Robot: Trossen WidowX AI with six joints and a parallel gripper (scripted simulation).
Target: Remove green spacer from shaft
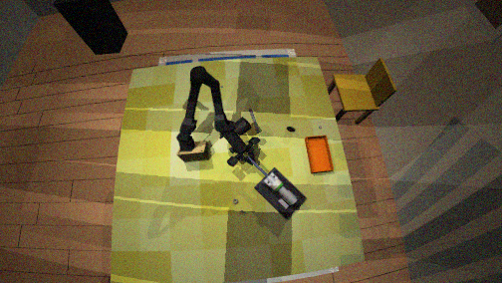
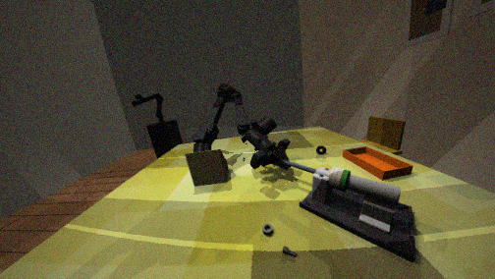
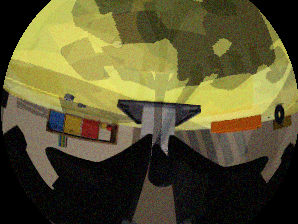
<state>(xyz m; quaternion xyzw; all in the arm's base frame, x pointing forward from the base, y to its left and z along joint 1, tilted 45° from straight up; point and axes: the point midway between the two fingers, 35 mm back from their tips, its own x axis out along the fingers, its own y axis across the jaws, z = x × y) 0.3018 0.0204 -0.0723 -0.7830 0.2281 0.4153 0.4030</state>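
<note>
Now: gripper tip 120 mm to the left of the green spacer, 120 mm short of it and 20 mm below it. Also, from my gripper tip: orange tray (360 mm ahead, 70 mm to the left, 50 mm below); then black ring (210 mm to the left, 210 mm ahead, 40 mm below).
</note>
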